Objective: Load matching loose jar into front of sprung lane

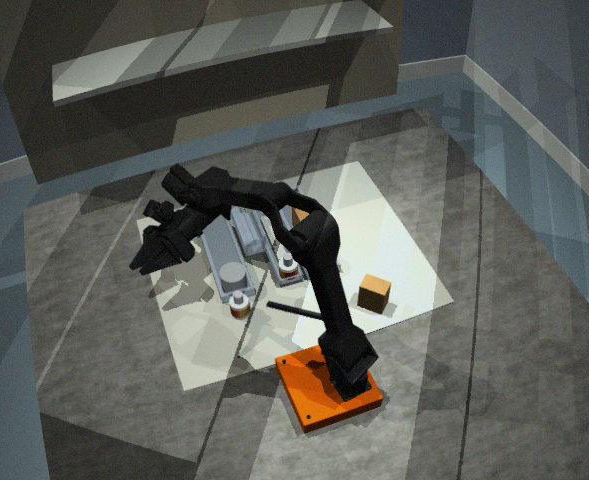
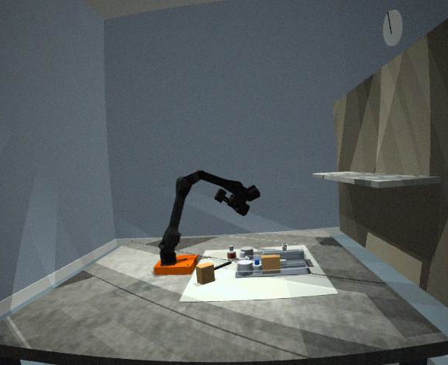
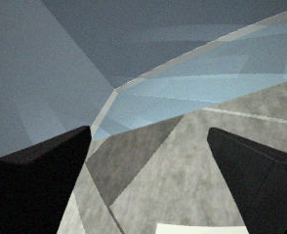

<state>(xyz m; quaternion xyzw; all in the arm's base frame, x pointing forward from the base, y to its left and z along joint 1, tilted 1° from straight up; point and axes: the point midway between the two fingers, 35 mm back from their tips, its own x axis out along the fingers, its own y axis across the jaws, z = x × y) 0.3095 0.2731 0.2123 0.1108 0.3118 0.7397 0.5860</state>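
My gripper tip is now 31 cm to the left of the black rod, 24 cm above it and 7 cm past it. The rest, counted from my gripper tip: brown box: 47 cm to the right, 21 cm below, 13 cm behind.
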